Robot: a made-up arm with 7 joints. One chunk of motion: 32 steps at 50 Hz.
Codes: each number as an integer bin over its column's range. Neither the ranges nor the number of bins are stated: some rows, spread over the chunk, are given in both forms.
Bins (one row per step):
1: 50 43 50 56 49 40 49
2: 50 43 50 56 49 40 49
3: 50 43 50 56 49 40 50
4: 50 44 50 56 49 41 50
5: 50 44 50 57 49 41 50
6: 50 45 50 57 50 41 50
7: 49 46 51 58 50 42 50
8: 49 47 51 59 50 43 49
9: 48 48 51 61 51 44 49
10: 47 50 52 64 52 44 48
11: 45 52 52 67 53 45 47
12: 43 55 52 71 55 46 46
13: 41 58 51 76 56 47 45
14: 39 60 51 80 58 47 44
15: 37 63 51 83 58 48 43
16: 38 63 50 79 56 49 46
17: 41 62 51 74 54 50 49
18: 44 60 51 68 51 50 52
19: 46 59 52 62 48 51 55
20: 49 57 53 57 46 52 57
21: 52 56 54 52 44 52 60
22: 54 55 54 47 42 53 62
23: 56 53 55 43 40 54 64
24: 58 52 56 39 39 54 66
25: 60 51 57 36 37 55 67
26: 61 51 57 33 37 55 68
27: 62 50 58 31 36 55 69
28: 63 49 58 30 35 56 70
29: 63 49 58 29 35 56 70
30: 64 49 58 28 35 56 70
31: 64 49 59 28 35 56 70
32: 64 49 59 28 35 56 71
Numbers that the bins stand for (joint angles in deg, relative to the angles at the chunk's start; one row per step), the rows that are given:
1: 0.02 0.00 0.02 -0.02 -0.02 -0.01 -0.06
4: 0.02 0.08 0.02 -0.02 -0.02 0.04 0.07
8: -0.05 0.30 0.06 0.20 0.05 0.15 -0.06
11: -0.30 0.67 0.10 0.80 0.24 0.26 -0.31
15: -0.81 1.49 0.06 2.00 0.56 0.42 -0.81
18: -0.37 1.27 0.06 0.88 0.11 0.53 0.32
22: 0.27 0.89 0.19 -0.70 -0.47 0.69 1.56
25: 0.66 0.60 0.32 -1.52 -0.79 0.80 2.19
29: 0.85 0.45 0.37 -2.05 -0.92 0.86 2.56
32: 0.91 0.45 0.41 -2.12 -0.92 0.86 2.69
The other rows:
2: 0.02 0.00 0.02 -0.02 -0.02 -0.01 -0.06
3: 0.02 0.00 0.02 -0.02 -0.02 -0.01 0.07
5: 0.02 0.08 0.02 0.05 -0.02 0.04 0.07
6: 0.02 0.15 0.02 0.05 0.05 0.04 0.07
7: -0.05 0.22 0.06 0.13 0.05 0.10 0.07
9: -0.11 0.37 0.06 0.35 0.11 0.21 -0.06
10: -0.17 0.52 0.10 0.58 0.18 0.21 -0.18
12: -0.43 0.89 0.10 1.10 0.37 0.32 -0.43
13: -0.56 1.12 0.06 1.48 0.43 0.37 -0.56
14: -0.69 1.27 0.06 1.78 0.56 0.37 -0.68
16: -0.75 1.49 0.02 1.70 0.43 0.48 -0.43
17: -0.56 1.42 0.06 1.33 0.31 0.53 -0.06
19: -0.24 1.19 0.10 0.43 -0.08 0.59 0.69
20: -0.05 1.04 0.15 0.05 -0.21 0.64 0.94
21: 0.14 0.97 0.19 -0.32 -0.34 0.64 1.31
23: 0.40 0.75 0.24 -1.00 -0.60 0.75 1.81
24: 0.53 0.67 0.28 -1.30 -0.66 0.75 2.06
26: 0.72 0.60 0.32 -1.75 -0.79 0.80 2.31
27: 0.78 0.52 0.37 -1.90 -0.86 0.80 2.44
28: 0.85 0.45 0.37 -1.97 -0.92 0.86 2.56
30: 0.91 0.45 0.37 -2.12 -0.92 0.86 2.56
31: 0.91 0.45 0.41 -2.12 -0.92 0.86 2.56

